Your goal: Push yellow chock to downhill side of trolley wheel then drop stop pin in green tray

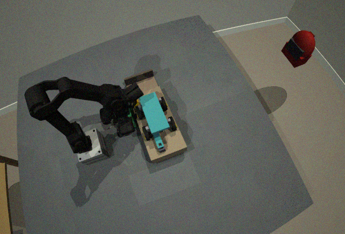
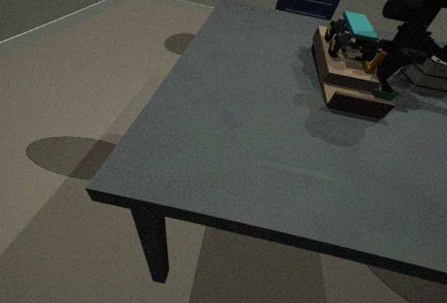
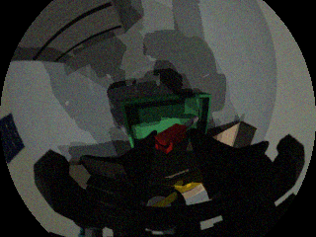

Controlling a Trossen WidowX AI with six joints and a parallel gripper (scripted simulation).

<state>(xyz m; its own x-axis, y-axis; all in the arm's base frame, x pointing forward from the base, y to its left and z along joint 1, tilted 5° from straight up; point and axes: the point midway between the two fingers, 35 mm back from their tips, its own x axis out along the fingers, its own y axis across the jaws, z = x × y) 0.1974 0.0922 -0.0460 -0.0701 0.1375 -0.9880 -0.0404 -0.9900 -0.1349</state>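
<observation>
My gripper tip is now 1 cm to the right of the red-headed stop pin. Also, from my gripper tip: tan ramp: 12 cm ahead, 8 cm to the right, 1 cm above; then green tray: 4 cm below; then yellow chock: 6 cm ahead, 5 cm above, 2 cm to the left.
</observation>
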